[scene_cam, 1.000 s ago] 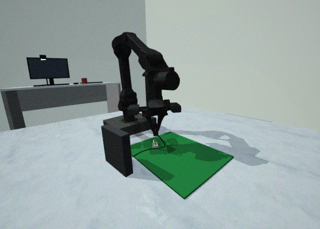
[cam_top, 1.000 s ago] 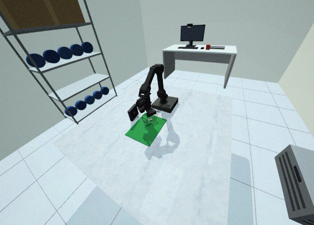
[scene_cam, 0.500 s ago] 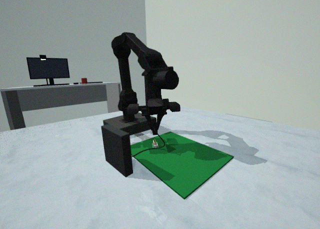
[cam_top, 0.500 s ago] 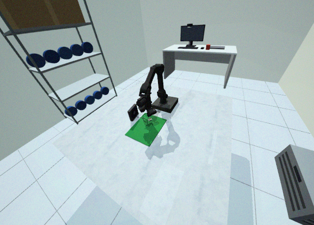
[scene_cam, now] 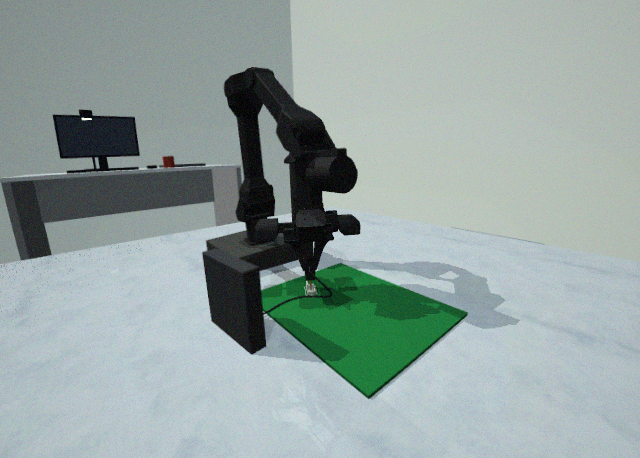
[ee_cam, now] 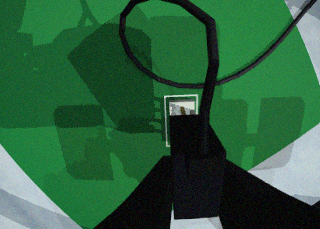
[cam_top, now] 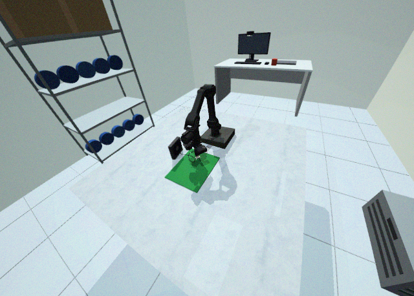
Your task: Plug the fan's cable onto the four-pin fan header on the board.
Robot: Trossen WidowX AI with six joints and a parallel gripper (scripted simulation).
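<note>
The black plug is 1 cm ahead of my gripper tip and 1 cm above it. Round my gripper tip: green board 9 cm ahead, 6 cm below, 3 cm to the left; white four-pin header 4 cm below, 1 cm ahead; black fan 15 cm to the right, 5 cm ahead, 1 cm above.
</note>
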